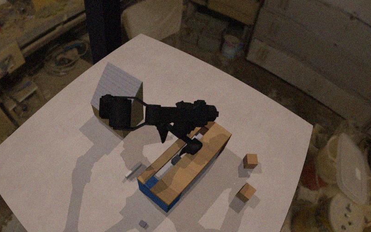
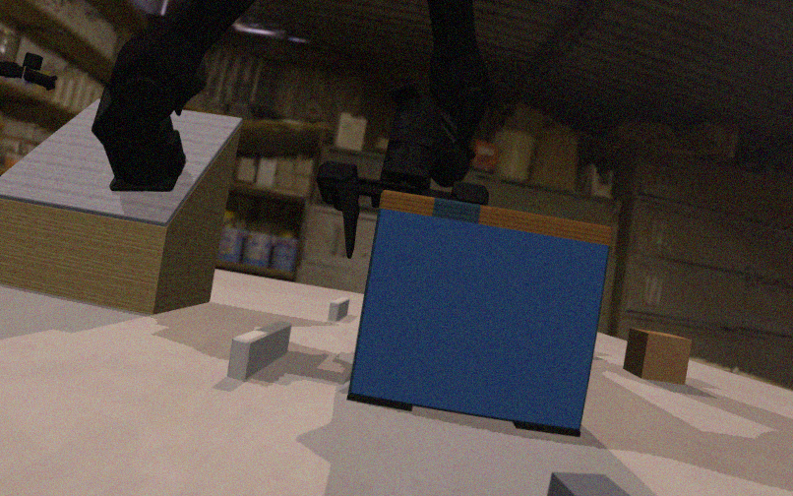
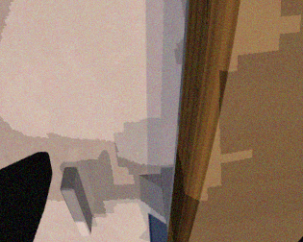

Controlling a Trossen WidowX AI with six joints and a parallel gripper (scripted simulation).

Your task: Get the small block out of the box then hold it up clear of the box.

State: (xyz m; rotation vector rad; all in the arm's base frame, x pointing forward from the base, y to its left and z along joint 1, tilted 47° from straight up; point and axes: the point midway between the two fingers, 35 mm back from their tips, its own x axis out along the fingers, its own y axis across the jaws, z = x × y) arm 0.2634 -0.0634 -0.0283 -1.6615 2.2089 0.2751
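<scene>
The grey block lies 4 cm to the right of my gripper tip and 4 cm ahead of it. From my gripper tip the other things lie so: box: 4 cm ahead, 2 cm below.
</scene>
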